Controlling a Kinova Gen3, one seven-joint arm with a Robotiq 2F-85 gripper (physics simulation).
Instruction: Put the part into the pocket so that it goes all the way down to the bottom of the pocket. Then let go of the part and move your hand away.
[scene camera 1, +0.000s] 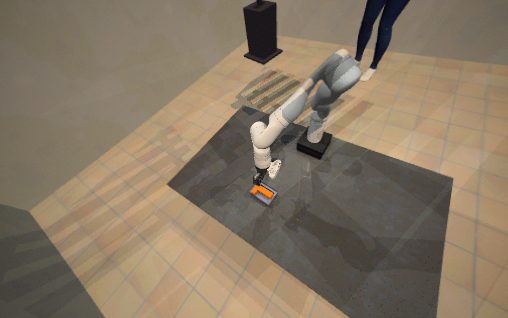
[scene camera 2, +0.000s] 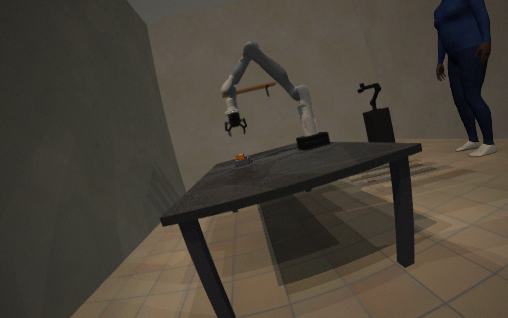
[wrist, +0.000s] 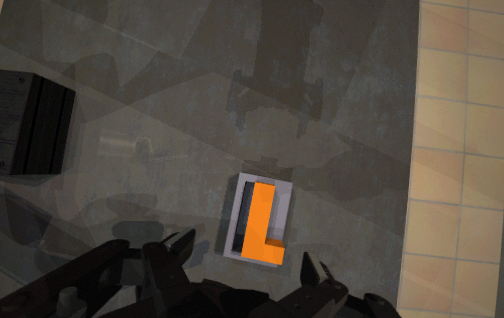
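Seen in the pictures: gripper, between the fingertips: (scene camera 1: 264, 178) (scene camera 2: 237, 135) (wrist: 246, 252); arm's base, origin of its link: (scene camera 1: 313, 137) (scene camera 2: 311, 134).
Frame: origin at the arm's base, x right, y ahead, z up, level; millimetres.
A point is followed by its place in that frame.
Observation:
The orange L-shaped part (scene camera 1: 265, 192) {x -21, y 491, z -13 mm} (scene camera 2: 240, 157) {x -60, y 486, z -28 mm} (wrist: 257, 215) {x -12, y 485, z -13 mm} lies on the grey pocket block (scene camera 1: 259, 199) {x -11, y 535, z -53 mm} (scene camera 2: 243, 163) {x -68, y 476, z -70 mm} (wrist: 285, 202) {x -39, y 524, z -43 mm}. Its top stands above the block's rim in scene camera 2. In the wrist view a dark strip of the pocket shows along its left side, and its short foot covers the rim at the lower right corner. Its underside and the depth of any part inside the pocket are hidden. My gripper (scene camera 1: 257, 180) {x -11, y 476, z 117 mm} (scene camera 2: 238, 133) {x -11, y 476, z 117 mm} (wrist: 246, 252) {x -11, y 476, z 117 mm} is open and empty, above the block and clear of the part.
The block stands on the dark table (scene camera 1: 320, 220) {x -325, y 396, z -79 mm} (scene camera 2: 300, 167) {x -585, y 159, z -79 mm} (wrist: 325, 165) {x -122, y 580, z -79 mm}. The arm's black base (scene camera 1: 314, 144) {x -36, y 46, z -1 mm} (scene camera 2: 313, 140) {x -98, y 10, z -31 mm} (wrist: 37, 125) {x -28, y 85, z -25 mm} stands on it too. A dark pedestal (scene camera 1: 261, 32) (scene camera 2: 379, 125) and a person in blue (scene camera 1: 382, 25) (scene camera 2: 462, 60) are beyond the table.

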